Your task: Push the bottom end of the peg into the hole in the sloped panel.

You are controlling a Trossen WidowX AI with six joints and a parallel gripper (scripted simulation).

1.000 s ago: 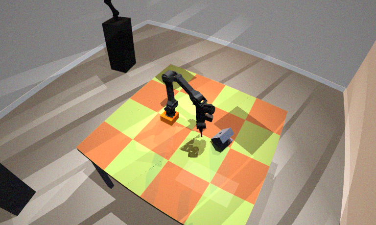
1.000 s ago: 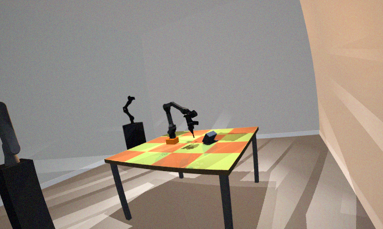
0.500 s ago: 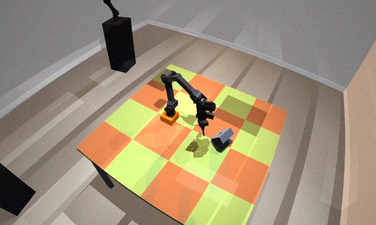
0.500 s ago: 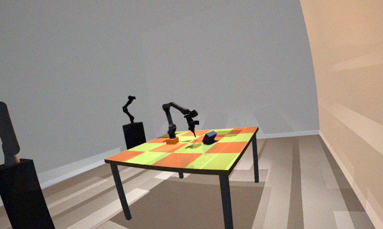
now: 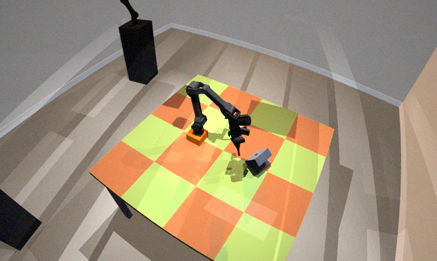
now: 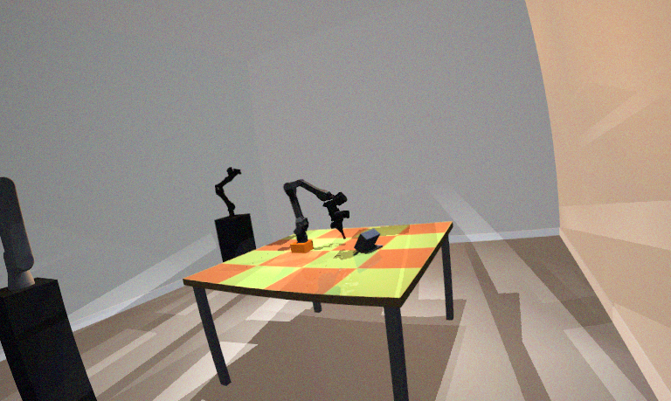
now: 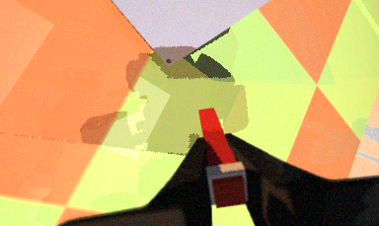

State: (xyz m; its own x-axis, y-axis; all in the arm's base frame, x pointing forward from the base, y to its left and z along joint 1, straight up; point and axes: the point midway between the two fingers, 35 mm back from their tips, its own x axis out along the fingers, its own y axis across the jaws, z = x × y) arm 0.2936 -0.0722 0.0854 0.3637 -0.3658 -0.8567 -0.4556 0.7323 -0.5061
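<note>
Right now the grey sloped panel is 130 mm ahead of my gripper tip, 40 mm to the left of it and 70 mm below it. Round my gripper tip: red square peg (10 mm behind, 10 mm to the left, 10 mm above).
</note>
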